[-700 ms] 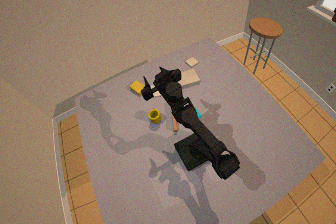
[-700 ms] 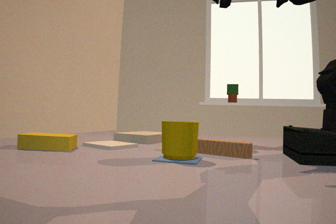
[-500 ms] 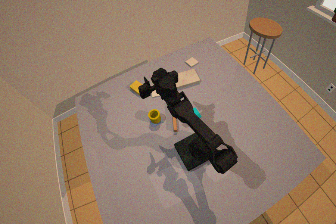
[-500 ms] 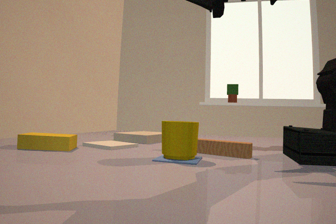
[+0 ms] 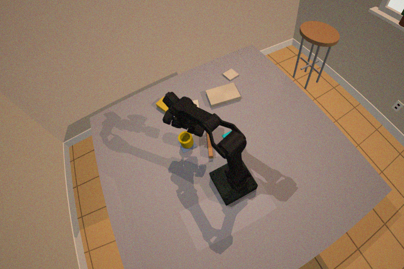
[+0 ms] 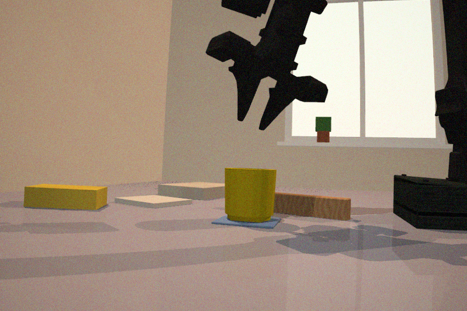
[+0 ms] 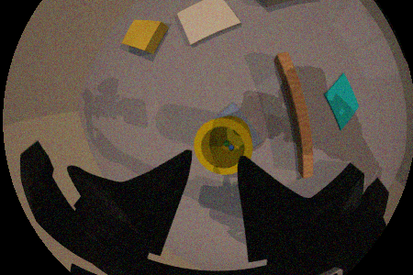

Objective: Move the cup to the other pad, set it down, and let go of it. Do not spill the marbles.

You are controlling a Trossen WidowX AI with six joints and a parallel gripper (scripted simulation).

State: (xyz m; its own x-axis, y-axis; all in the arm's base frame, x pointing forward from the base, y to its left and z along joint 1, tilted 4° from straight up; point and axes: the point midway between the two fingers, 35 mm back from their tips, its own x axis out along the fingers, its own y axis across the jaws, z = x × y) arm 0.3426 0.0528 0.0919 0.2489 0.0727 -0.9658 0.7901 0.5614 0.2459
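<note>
My gripper tip is now 100 mm above the yellow cup, 10 mm to the right of it and 10 mm past it. Round my gripper tip: light blue pad: 140 mm below, 20 mm to the left; thin cream tile: 180 mm ahead, 130 mm below, 120 mm to the right; wooden bar: 130 mm below, 90 mm to the right, 60 mm behind.
</note>
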